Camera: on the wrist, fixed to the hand. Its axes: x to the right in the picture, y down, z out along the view.
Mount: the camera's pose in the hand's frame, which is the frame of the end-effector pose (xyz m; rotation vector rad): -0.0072 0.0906 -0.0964 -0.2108 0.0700 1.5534
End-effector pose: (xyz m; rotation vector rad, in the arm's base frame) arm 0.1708 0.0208 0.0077 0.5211 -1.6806 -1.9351
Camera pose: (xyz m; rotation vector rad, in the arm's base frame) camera 0.2461 -0.0592 0.0817 -0.6627 -1.0993 -0.8318
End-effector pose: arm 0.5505 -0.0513 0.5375 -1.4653 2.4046 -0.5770
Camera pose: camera 0.4420 0.0111 0.5809 0.6173 2.7529 0.0433
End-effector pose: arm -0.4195 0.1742 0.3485 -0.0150 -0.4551 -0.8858
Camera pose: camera -0.3191 0.2183 0.2741 -0.4672 -0.1670 0.6009
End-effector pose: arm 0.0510 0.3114 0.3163 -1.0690 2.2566 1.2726
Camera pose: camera -0.0054 0.2626 0.4258 -0.7034 -2.1391 -1.3534
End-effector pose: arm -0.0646 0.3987 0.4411 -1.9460 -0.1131 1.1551
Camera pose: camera -0.0249 0.2782 0.4031 1.8878 -1.4275 -1.7622
